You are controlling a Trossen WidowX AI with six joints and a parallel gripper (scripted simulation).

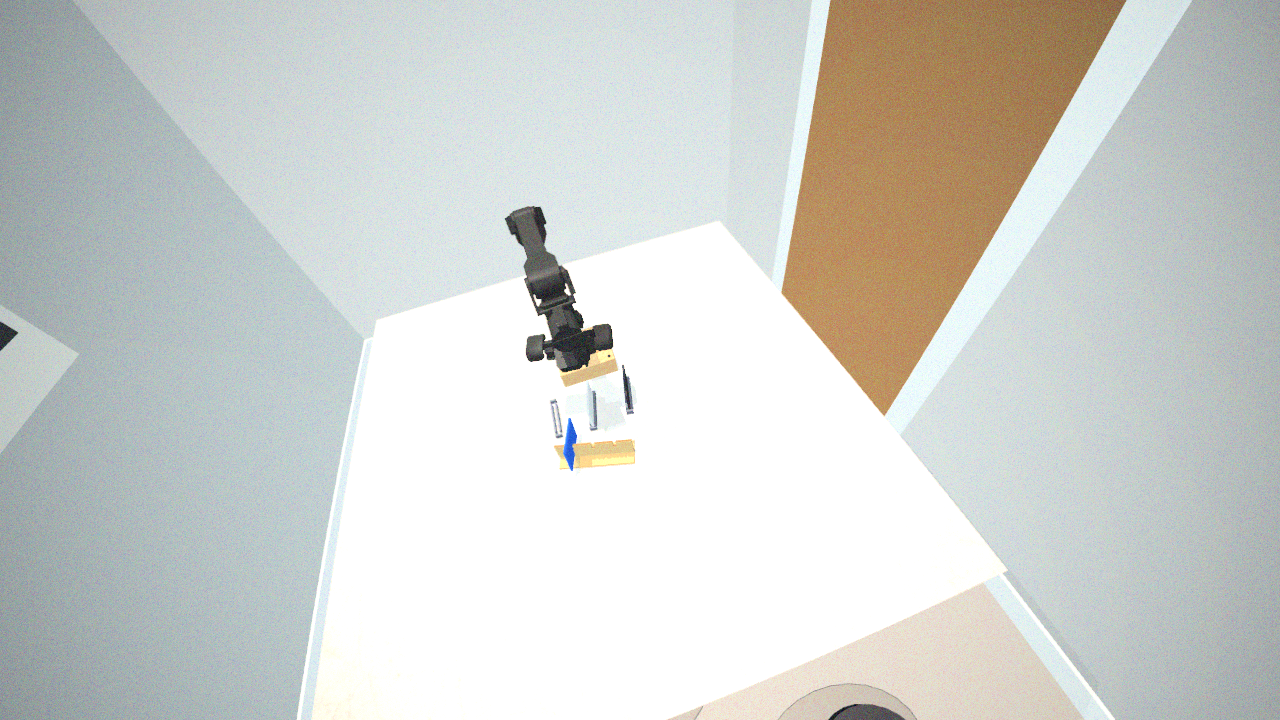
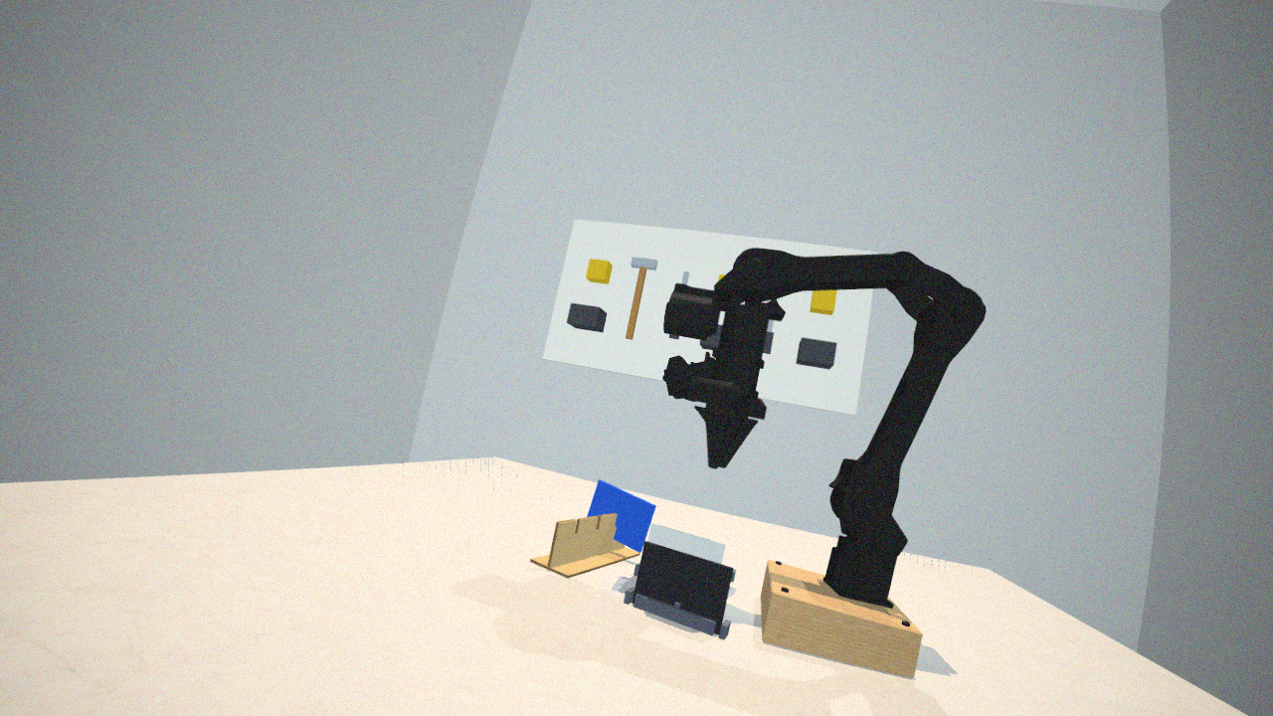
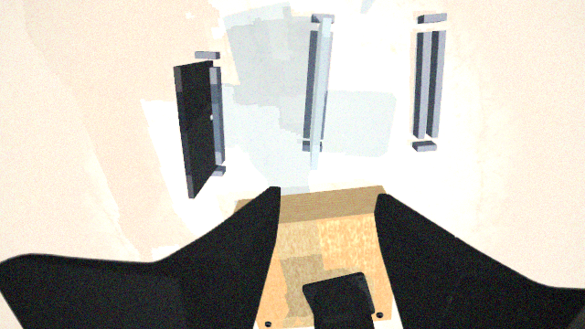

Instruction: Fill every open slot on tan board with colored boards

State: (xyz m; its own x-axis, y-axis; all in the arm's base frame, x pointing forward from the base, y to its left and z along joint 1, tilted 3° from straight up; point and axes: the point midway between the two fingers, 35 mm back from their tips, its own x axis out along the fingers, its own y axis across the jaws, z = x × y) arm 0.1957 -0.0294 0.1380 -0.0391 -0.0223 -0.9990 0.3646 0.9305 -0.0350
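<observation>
Now: gripper tip 14 cm short of the tan board, 13 cm above it and 5 cm to the left of it. The rest, counted from my gripper tip: blue board (11 cm below, 11 cm ahead, 9 cm to the right); black board (13 cm below, 9 cm to the left, 2 cm ahead).
</observation>
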